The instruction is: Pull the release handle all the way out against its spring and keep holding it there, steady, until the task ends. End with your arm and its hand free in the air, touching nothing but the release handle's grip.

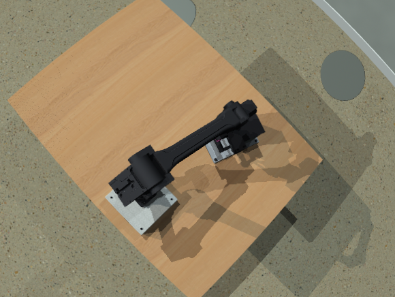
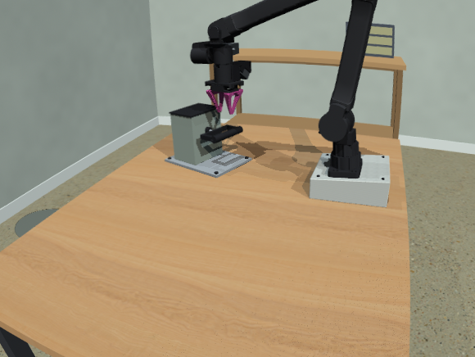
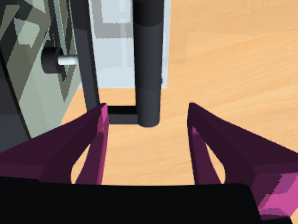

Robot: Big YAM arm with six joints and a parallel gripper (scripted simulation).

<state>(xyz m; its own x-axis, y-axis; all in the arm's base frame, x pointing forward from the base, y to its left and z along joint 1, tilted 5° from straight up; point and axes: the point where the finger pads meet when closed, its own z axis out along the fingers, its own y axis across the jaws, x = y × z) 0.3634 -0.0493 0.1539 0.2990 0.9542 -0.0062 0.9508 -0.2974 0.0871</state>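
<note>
Now: the release handle grip 5 cm ahead of my hand, 2 cm to the right of it and 8 cm below it. Round my hand: grey baseplate 9 cm ahead, 3 cm to the right, 18 cm below.
</note>
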